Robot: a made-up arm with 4 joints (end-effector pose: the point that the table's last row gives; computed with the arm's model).
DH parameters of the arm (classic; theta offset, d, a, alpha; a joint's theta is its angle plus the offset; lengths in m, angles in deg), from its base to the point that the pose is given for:
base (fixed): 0 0.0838 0 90
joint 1: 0 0.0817 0.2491 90
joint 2: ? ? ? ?
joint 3: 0 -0.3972 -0.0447 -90
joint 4: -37.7 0 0.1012 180
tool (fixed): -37.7 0.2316 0 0
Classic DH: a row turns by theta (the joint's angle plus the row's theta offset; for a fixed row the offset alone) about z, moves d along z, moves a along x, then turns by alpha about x.
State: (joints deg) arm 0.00 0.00 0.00 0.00
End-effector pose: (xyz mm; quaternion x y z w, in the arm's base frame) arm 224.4 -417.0 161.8 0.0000 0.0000 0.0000 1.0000
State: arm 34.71 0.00 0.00 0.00
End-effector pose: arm 140.0 -417.0 275.7 0.0000 -0.2983 0.0000 0.9545
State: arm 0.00 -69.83 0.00 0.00
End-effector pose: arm 555.3 -220.5 161.8 0.0000 0.0000 0.5724 0.8200
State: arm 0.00 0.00 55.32 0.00
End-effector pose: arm 399.6 -417.0 32.9 0.0000 0.4642 0.0000 0.8857
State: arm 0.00 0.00 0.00 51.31
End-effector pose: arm 242.7 -502.7 161.8 0.0000 0.0000 -0.4330 0.9014
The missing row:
joint 2: 0 0.1536 -0.0601 90
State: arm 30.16 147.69 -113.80 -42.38
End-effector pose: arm 405.3 309.3 4.7 -0.6928 -0.0152 -0.6363 0.3390
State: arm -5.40 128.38 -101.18 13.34
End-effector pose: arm 139.6 371.4 -82.0 -0.6793 -0.4046 -0.5684 0.2275
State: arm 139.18 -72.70 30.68 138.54
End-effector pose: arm -599.1 -226.3 498.1 0.4024 -0.7835 -0.4216 0.2156
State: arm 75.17 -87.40 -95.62 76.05
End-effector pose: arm 315.0 -396.2 719.6 0.5405 -0.4921 0.4998 0.4646
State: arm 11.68 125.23 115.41 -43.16
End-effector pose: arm -39.0 -42.0 -156.2 0.8723 0.0440 -0.2634 0.4096
